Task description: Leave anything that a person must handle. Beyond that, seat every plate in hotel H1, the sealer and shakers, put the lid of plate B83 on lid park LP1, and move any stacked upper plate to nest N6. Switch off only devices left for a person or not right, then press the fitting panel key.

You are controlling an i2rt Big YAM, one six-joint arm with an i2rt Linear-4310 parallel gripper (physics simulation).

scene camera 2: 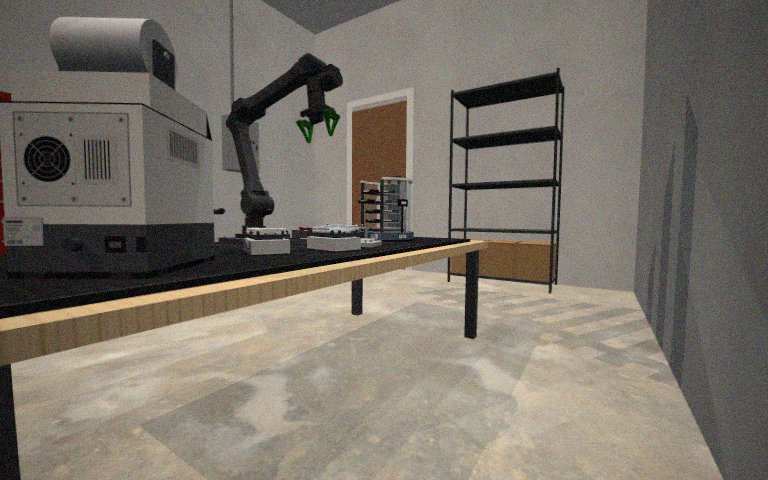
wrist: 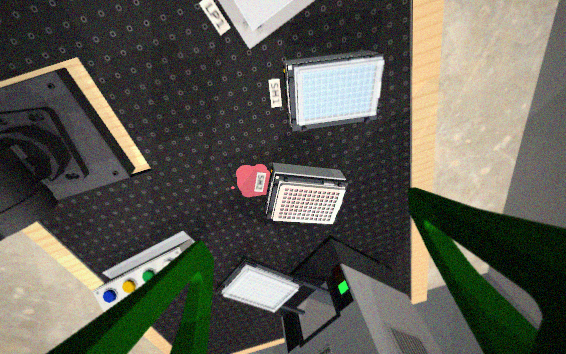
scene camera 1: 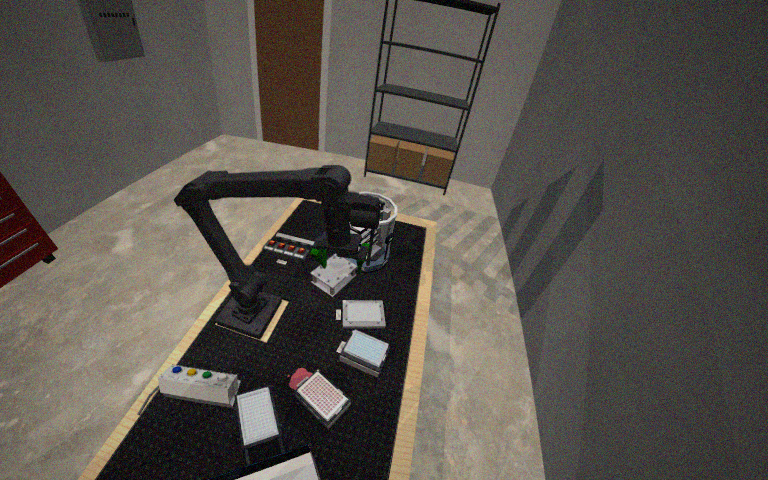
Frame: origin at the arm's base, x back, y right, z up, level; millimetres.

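Seen in the pictures: gripper, between the fingertips: (scene camera 2: 319, 139) (wrist: 301, 225) (scene camera 1: 342, 269); arm's base, origin of its link: (wrist: 44, 147) (scene camera 1: 250, 308).
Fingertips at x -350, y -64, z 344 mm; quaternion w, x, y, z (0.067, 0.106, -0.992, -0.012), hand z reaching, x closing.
Offsets run from my fingertips to a thing's top centre. "spot": to the spot under its first point.
My gripper (scene camera 1: 341, 260) (scene camera 2: 320, 138) (wrist: 301, 225) is open and empty, high above the table. A blue-welled plate {dy +28, dx -115, dz -284 mm} (scene camera 1: 367, 348) (wrist: 340, 92) lies on shaker SH1. A plate with reddish wells {dy +230, dx -61, dz -293 mm} (scene camera 1: 322, 394) (wrist: 307, 204) lies on shaker SH2; a red spill {dy +180, dx +48, dz -362 mm} (scene camera 1: 300, 376) (wrist: 246, 181) touches that shaker's label side. A pale plate {dy +372, dx +53, dz -228 mm} (scene camera 1: 257, 416) (wrist: 260, 287) lies on the extended carrier of the sealer {dy +553, dx -137, dz +94 mm} (scene camera 2: 101, 158) (wrist: 370, 315), whose small light is green. Lid park LP1 {spot: dy -50, dx +1, dz -346 mm} (wrist: 251, 41) bears a pale rectangle. Hotel {dy -450, dx +103, dz -70 mm} (scene camera 2: 396, 209) is partly hidden by the arm in scene camera 1. Exact seating is unclear.
A panel {dy +377, dx +291, dz -278 mm} (scene camera 1: 198, 390) with blue, yellow, green and white keys stands near the arm base. Red-lit switches {spot: dy -264, dx +401, dz -311 mm} (scene camera 1: 287, 247) lie along the far left edge. A white block {dy -243, dx +150, dz -286 mm} (scene camera 1: 334, 274) stands below the gripper; its label is unreadable. A shelf unit (scene camera 2: 560, 169) stands beyond the table.
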